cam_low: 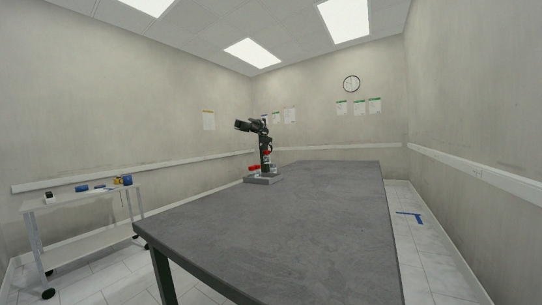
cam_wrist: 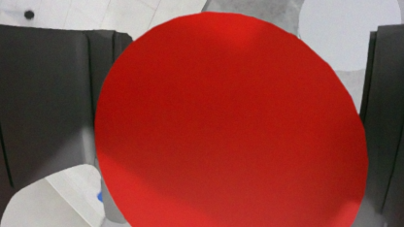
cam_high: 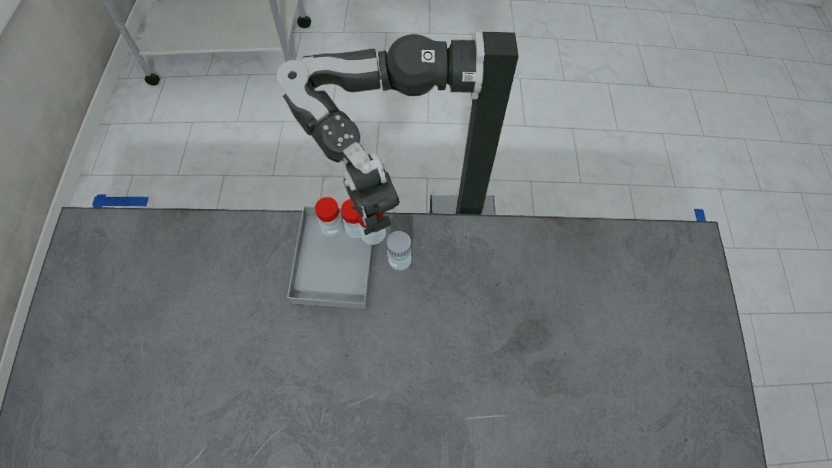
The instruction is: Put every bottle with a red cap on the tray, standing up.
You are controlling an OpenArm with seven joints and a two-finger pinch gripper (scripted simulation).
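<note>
Right now my hand is 190 mm above the grey tray, 100 mm to the left of it and 10 mm short of it. Also, from my hand: grey-capped bottle 160 mm below, 60 mm to the left, 20 mm ahead.
</note>
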